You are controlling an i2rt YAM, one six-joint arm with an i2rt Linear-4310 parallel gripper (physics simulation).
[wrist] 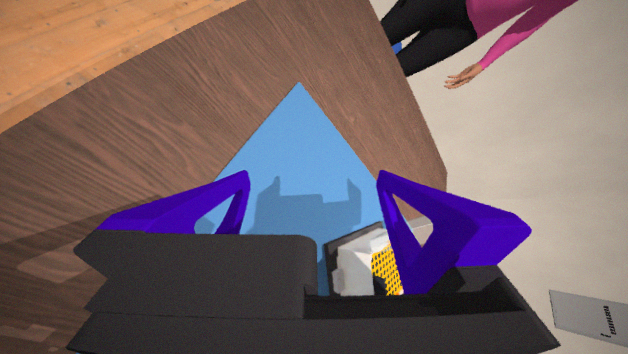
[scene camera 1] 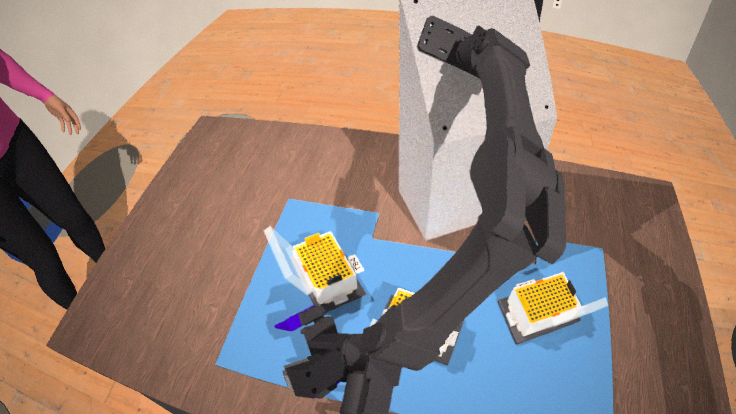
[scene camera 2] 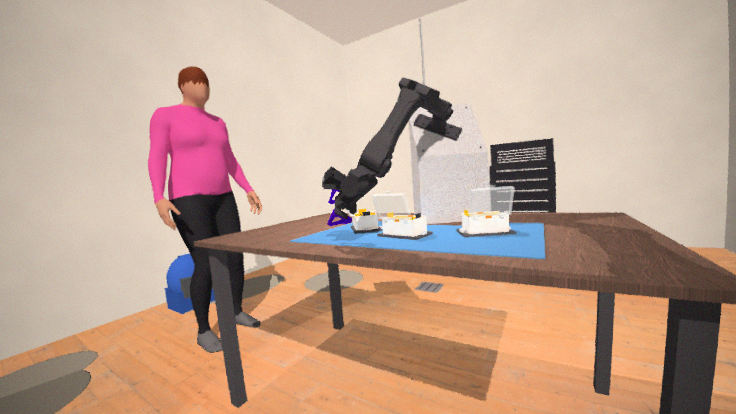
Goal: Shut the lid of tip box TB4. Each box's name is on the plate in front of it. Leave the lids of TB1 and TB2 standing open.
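Places are measured from the arm's base along level axes (x right, y back, z down), in millimetres.
Pixels of known places: gripper, fingertip midpoint: [wrist: 313,177] [scene camera 1: 286,351] [scene camera 2: 329,213]; arm's base, origin of the base link: [scene camera 1: 470,54] [scene camera 2: 437,127].
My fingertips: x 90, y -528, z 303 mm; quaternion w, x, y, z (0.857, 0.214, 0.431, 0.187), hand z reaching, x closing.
Ahead of a thing's pixels: the offset from my fingertips to its middle. "pt": to the spot under its first point. Level surfaces: height alone.
Tip box TB4 {dx +53, dy +219, dz +58 mm} [scene camera 1: 323,261] [scene camera 2: 365,221] [wrist: 354,265] is white with a yellow rack; its name plate {pt dx +23, dy +265, dz +89 mm} [scene camera 1: 355,263] is readable in scene camera 1. Its clear lid {dx +97, dy +153, dz -13 mm} [scene camera 1: 284,261] [wrist: 423,228] stands open on the side away from the plate. My gripper [scene camera 2: 331,208] [wrist: 313,177] is open and empty, low over the mat beside TB4; in the wrist view its right finger covers part of the box. A middle box {dx -162, dy +196, dz +58 mm} [scene camera 1: 401,297] [scene camera 2: 404,226], partly behind the arm in scene camera 1, has its lid {pt dx -179, dy +106, dz -25 mm} [scene camera 2: 390,203] open. A right box {dx -367, dy +336, dz +58 mm} [scene camera 1: 547,302] [scene camera 2: 485,224] has its lid {dx -420, dy +278, dz -13 mm} [scene camera 1: 591,307] [scene camera 2: 494,199] open. Their names are unreadable.
The boxes stand on a blue mat {dz +91 mm} [scene camera 1: 555,381] [scene camera 2: 530,242] [wrist: 299,130] on a brown table {dz +94 mm} [scene camera 1: 247,164] [scene camera 2: 581,247]. The arm passes over the middle box. A pale grey pedestal [scene camera 1: 416,180] [scene camera 2: 447,190] stands at the arm's base. A person [scene camera 1: 30,205] [scene camera 2: 195,154] stands beyond the table.
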